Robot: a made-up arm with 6 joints. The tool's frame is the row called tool.
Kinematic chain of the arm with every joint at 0, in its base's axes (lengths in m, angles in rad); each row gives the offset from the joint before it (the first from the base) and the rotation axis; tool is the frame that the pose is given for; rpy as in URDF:
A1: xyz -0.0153 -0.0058 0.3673 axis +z
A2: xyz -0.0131 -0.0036 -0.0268 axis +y
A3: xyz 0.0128 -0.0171 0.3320 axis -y
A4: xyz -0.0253 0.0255 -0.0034 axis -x
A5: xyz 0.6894 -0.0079 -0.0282 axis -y
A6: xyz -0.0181 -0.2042 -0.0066 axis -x
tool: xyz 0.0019 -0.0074 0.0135 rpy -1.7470 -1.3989 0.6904
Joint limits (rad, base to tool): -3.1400..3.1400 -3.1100..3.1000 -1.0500..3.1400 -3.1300..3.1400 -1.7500..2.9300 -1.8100..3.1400
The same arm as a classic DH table. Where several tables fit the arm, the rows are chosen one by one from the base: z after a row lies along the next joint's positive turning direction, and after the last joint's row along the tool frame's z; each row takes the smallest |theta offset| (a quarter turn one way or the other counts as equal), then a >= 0, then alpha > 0; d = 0 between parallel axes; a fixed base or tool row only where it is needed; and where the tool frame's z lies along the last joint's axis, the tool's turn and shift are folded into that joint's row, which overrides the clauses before.
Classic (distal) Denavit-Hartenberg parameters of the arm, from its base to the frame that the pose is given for. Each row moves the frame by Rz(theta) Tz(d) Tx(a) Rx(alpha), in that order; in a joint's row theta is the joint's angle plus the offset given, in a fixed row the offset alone. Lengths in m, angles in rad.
base (fixed): d 0; theta0 0.3623; a -0.0164; alpha 0
A1: d 0.3405; theta0 -0.3623; a -0.0131; alpha -1.5708
A2: d 0; theta0 -1.5323; a 0.3322; alpha 3.1416
A3: d -0.0048; theta0 0.0385; a -0.0034; alpha -1.5708
A4: d -0.6641; theta0 0; a -0.0282; alpha 1.5708
A5: d 0.2121; theta0 0; a -0.0066; alpha -1.5708
A6: d 0.0207; theta0 0.0345; a 0.0132; alpha -1.0543
tool (fixed): d -0.009; theta0 0.1522; a 0; alpha 0
Joint limits (rad, base to tool): -3.14..3.14 -3.11..3.1 -1.05..3.14 -3.13..3.14 -1.75..2.93 -1.81..3.14

